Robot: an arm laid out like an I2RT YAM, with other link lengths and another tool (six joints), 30 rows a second.
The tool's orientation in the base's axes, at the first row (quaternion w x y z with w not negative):
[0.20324 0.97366 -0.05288 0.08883]
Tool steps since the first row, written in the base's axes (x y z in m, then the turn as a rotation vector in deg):
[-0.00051 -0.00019 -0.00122 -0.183 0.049 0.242]
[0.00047 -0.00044 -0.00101 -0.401 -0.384 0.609]
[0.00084 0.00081 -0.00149 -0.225 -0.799 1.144]
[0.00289 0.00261 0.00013 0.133 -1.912 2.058]
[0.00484 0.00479 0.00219 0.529 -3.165 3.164]
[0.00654 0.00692 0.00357 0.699 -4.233 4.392]
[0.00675 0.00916 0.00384 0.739 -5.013 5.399]
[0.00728 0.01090 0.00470 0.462 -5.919 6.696]
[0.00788 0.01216 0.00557 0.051 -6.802 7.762]
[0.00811 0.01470 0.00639 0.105 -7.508 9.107]
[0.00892 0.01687 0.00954 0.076 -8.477 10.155]
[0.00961 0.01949 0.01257 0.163 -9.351 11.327]
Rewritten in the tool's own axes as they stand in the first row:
[-0.00072 -0.00023 0.00110 -0.135 0.074 -0.266]
[0.00029 -0.00005 0.00116 -0.248 0.641 -0.454]
[0.00048 -0.00143 0.00114 0.056 1.202 -0.742]
[0.00268 -0.00273 -0.00074 0.658 2.520 -1.061]
[0.00484 -0.00419 -0.00318 1.345 4.035 -1.490]
[0.00663 -0.00584 -0.00503 1.821 5.459 -2.139]
[0.00674 -0.00781 -0.00615 2.108 6.554 -2.725]
[0.00731 -0.00914 -0.00755 2.150 7.920 -3.569]
[0.00798 -0.01003 -0.00876 2.014 9.194 -4.235]
[0.00820 -0.01206 -0.01049 2.376 10.350 -5.153]
[0.00946 -0.01294 -0.01409 2.616 11.642 -5.710]
[0.01055 -0.01425 -0.01777 2.988 12.880 -6.399]

